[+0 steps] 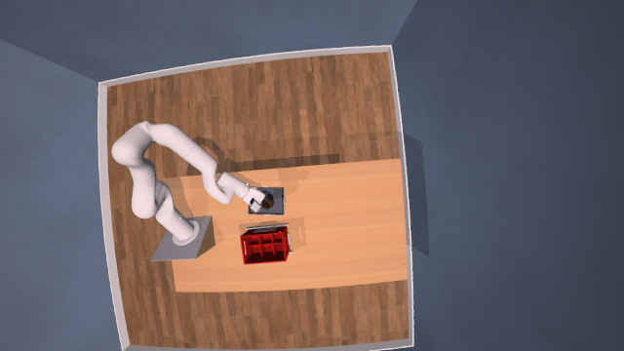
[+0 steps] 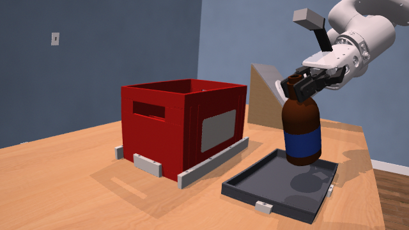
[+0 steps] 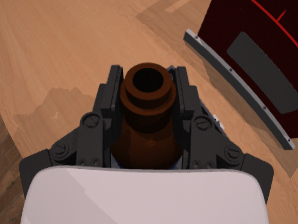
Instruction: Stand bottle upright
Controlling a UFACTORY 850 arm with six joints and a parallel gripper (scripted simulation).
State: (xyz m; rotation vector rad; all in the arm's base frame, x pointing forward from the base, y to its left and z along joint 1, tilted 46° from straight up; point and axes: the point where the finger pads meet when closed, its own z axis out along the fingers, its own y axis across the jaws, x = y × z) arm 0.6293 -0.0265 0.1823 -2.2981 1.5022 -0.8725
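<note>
Right now my hand is 50 mm above the brown bottle, 10 mm to the right of it and 10 mm past it. From my hand the other things lie so: dark grey tray: 200 mm below, 60 mm behind, 10 mm to the left; then red crate: 270 mm to the right, 120 mm below, 90 mm behind.
</note>
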